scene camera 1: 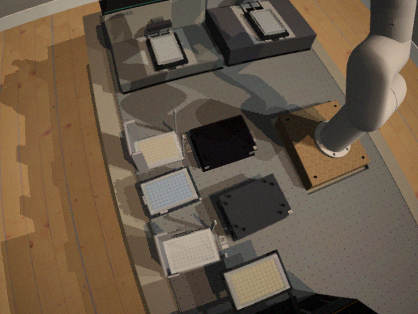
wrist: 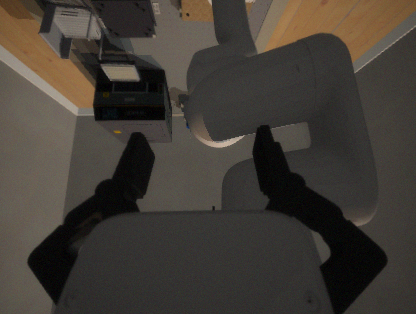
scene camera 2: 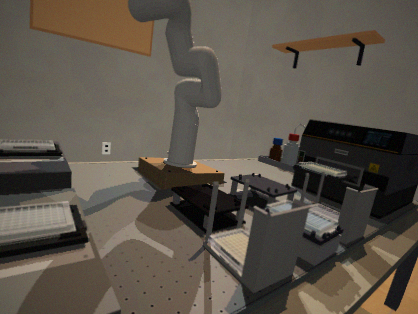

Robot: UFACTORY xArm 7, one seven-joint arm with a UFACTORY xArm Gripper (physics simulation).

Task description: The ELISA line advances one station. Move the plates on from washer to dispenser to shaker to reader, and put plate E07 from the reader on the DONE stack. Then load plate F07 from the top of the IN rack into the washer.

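Seen in the pictures: gripper, fingertip midpoint: (wrist: 201, 141); arm's base, link origin: (scene camera 1: 332, 139) (scene camera 2: 180, 163).
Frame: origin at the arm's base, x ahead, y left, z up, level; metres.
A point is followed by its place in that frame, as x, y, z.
A cream plate (scene camera 1: 159, 149) @(0.504, -0.157, -0.021) (scene camera 2: 231, 245) @(0.485, -0.177, -0.019) sits in a walled rack. A pale blue plate (scene camera 1: 169, 191) @(0.517, -0.011, 0.030) (scene camera 2: 320, 219) @(0.554, -0.004, 0.030) sits on a block beside it. A white plate (scene camera 1: 190, 251) @(0.519, 0.146, -0.004) sits in the other walled rack, marked IN. A pale yellow plate (scene camera 1: 256, 281) @(0.410, 0.268, 0.087) (scene camera 2: 322, 169) @(0.428, 0.228, 0.088) (wrist: 120, 72) @(0.405, 0.259, 0.087) lies on the extended tray of a black instrument (scene camera 2: 357, 155) @(0.463, 0.377, 0.137) (wrist: 132, 105) @(0.395, 0.380, 0.168). A white plate (scene camera 1: 166, 48) @(0.380, -0.475, 0.042) (scene camera 2: 35, 220) @(0.394, -0.466, 0.042) and another (scene camera 1: 267, 22) @(0.009, -0.466, 0.070) (scene camera 2: 27, 145) @(0.032, -0.474, 0.072) sit on two instruments. Plate labels are not readable. My gripper (wrist: 201, 141) @(0.112, -0.211, 0.567) is open and empty, raised high; it does not show in the scene views.
Two low dark platforms, one black (scene camera 1: 224, 142) (scene camera 2: 212, 198) and one grey (scene camera 1: 254, 206) @(0.327, 0.100, 0.022) (scene camera 2: 263, 184) @(0.331, 0.087, 0.022), stand between the racks and the arm's wooden base (scene camera 1: 320, 170) @(0.091, 0.075, -0.002) (scene camera 2: 192, 175) @(0.135, -0.032, -0.003). Upright rack walls and posts rise nearby. Bottles (scene camera 2: 291, 151) @(0.044, 0.660, 0.057) stand beside the black instrument. A shelf (scene camera 2: 330, 42) hangs on the wall.
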